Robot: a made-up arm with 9 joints. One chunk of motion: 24 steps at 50 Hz.
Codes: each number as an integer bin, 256 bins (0 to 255) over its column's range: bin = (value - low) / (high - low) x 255, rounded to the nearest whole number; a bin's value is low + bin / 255 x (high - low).
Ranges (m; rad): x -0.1..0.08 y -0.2..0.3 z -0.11..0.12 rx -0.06..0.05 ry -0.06..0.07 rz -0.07..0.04
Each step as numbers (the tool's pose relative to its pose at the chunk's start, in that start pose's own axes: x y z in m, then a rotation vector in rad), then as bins.
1 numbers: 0.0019 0.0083 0.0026 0.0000 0.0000 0.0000
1 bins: 144 106 125 139 118 162
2 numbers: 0.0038 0.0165 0.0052 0.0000 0.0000 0.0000
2 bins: 147 110 128 139 118 162
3 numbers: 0.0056 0.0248 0.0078 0.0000 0.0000 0.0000
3 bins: 150 115 131 139 118 162
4 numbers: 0.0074 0.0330 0.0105 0.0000 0.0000 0.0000
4 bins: 152 119 134 139 118 162
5 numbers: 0.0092 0.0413 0.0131 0.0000 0.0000 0.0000
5 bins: 155 123 136 139 118 162
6 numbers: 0.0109 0.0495 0.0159 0.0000 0.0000 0.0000
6 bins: 157 127 140 139 118 162
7 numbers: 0.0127 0.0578 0.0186 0.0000 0.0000 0.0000
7 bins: 160 131 143 139 118 162
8 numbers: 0.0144 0.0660 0.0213 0.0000 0.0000 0.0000
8 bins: 162 136 146 139 118 162
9 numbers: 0.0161 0.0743 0.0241 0.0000 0.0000 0.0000
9 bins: 164 140 149 139 118 162
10 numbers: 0.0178 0.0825 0.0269 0.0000 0.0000 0.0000
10 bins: 167 144 152 139 118 162
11 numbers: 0.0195 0.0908 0.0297 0.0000 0.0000 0.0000
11 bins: 169 148 155 139 118 162
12 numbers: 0.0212 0.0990 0.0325 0.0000 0.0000 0.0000
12 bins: 172 152 158 139 118 162
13 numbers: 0.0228 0.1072 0.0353 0.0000 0.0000 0.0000
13 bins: 174 157 161 139 118 162
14 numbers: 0.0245 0.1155 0.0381 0.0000 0.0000 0.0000
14 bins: 176 161 164 139 118 162
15 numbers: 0.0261 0.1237 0.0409 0.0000 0.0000 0.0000
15 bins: 179 165 167 139 118 162
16 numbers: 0.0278 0.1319 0.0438 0.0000 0.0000 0.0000
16 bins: 181 169 171 139 118 162
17 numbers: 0.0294 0.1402 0.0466 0.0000 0.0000 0.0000
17 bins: 183 174 174 139 118 162
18 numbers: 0.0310 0.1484 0.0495 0.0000 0.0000 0.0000
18 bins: 186 178 177 139 118 162
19 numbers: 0.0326 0.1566 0.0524 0.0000 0.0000 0.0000
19 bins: 188 182 180 139 118 162
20 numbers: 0.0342 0.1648 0.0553 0.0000 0.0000 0.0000
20 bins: 190 186 183 139 118 162
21 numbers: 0.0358 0.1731 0.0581 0.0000 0.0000 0.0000
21 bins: 192 190 186 139 118 162
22 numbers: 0.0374 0.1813 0.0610 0.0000 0.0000 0.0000
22 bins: 195 194 190 139 118 162
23 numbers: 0.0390 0.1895 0.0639 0.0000 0.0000 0.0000
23 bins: 197 199 193 139 118 162
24 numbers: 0.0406 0.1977 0.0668 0.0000 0.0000 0.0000
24 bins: 199 203 196 139 118 162
